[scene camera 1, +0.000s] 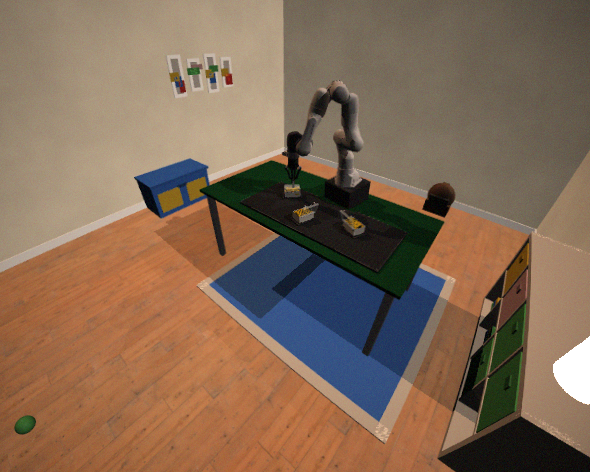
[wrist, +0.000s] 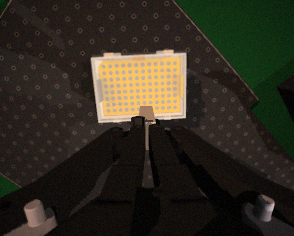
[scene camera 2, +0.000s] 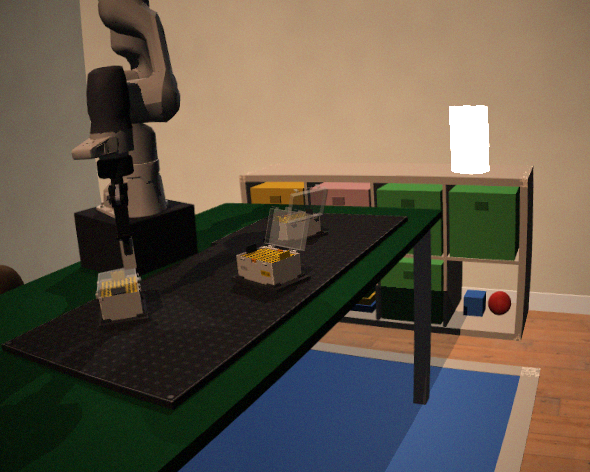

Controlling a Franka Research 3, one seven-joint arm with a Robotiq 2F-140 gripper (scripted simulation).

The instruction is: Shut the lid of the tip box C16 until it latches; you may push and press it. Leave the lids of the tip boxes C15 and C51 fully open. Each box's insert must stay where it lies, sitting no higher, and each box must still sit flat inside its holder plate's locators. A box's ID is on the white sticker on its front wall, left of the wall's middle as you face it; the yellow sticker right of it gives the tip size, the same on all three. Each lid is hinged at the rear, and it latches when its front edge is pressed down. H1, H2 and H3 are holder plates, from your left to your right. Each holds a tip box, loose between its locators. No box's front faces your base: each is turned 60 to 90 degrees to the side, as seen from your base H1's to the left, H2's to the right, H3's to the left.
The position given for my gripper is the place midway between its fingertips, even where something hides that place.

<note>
I see my gripper (scene camera 2: 130, 267), a tip box (scene camera 2: 287, 269), a tip box (scene camera 2: 127, 305) and a tip box (scene camera 2: 314, 226).
My gripper shows as well in the wrist view (wrist: 146, 116).
</note>
